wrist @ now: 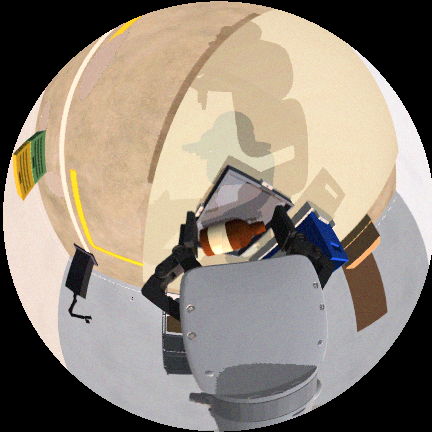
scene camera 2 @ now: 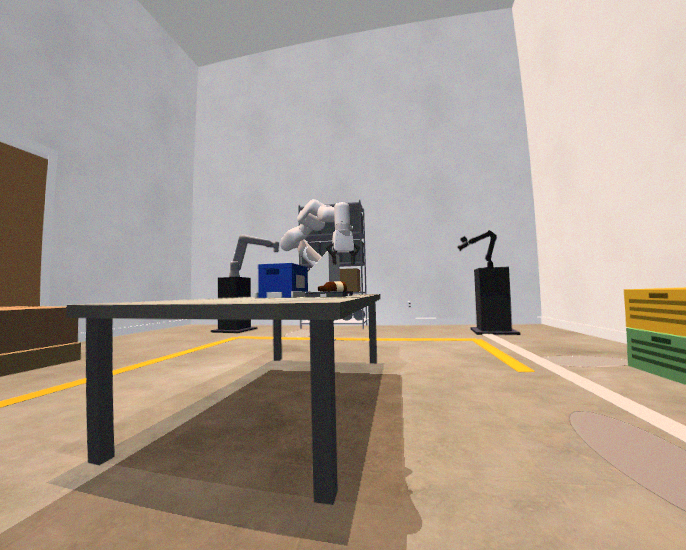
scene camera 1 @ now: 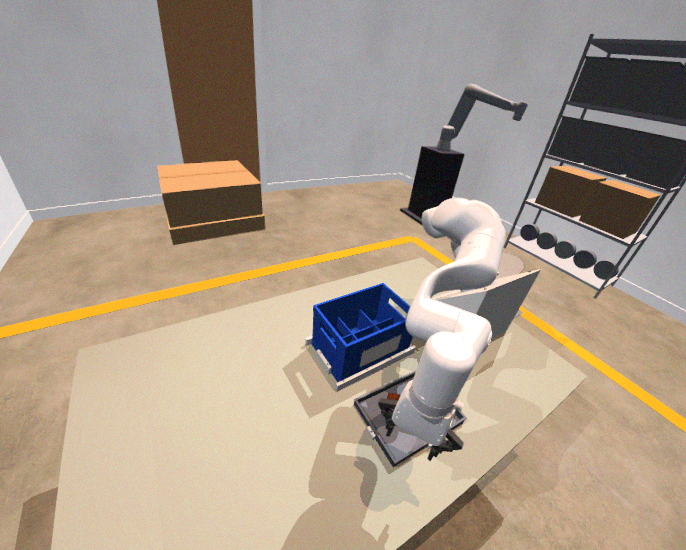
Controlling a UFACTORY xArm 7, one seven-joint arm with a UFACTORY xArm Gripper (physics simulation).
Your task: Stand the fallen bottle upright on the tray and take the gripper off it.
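Places are measured from the arm's base along level axes (x ahead, y left, z up), in centimetres.
Pixels of known places: gripper, fingertip midpoint: (wrist: 235,217) (scene camera 2: 344,264) (scene camera 1: 410,442); arm's base at its link origin: (scene camera 2: 320,265).
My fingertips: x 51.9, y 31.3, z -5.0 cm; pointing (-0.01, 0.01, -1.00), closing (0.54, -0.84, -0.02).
For each thing: its middle in the pictures, then the offset to it from my fingertips. "*": a spot on its surface instead.
- brown bottle at the middle of its body: (wrist: 233,234) (scene camera 1: 415,404) (scene camera 2: 331,288) dy -11.2, dx -13.3, dz -11.4 cm
- grey tray at a spot on its surface: (wrist: 239,191) (scene camera 1: 394,438) * dy -6.8, dx -4.1, dz -15.1 cm
- blue crate at the middle of its body: (scene camera 1: 363,330) (wrist: 300,260) (scene camera 2: 284,281) dy -37.6, dx -10.8, dz -6.8 cm
The brown bottle (scene camera 1: 393,396) (scene camera 2: 333,286) (wrist: 232,237) with a cream label lies on its side on the grey tray (scene camera 1: 396,448) (wrist: 239,191). Its neck points toward the blue crate. In scene camera 1 the arm hides most of the bottle. My gripper (scene camera 1: 409,442) (scene camera 2: 344,261) (wrist: 235,217) is open and empty, with its fingers pointing down. It hangs above the bottle and tray, with a gap below the fingertips in scene camera 2. In the wrist view the bottle appears between the two fingers, its label end near the left finger.
A blue crate (scene camera 1: 334,354) (scene camera 2: 274,280) (wrist: 320,232) with inner dividers stands next to the tray on a pale base. An upright grey panel (scene camera 1: 506,306) stands near the arm's base. The table's edge (scene camera 2: 206,311) runs along the near side in scene camera 2.
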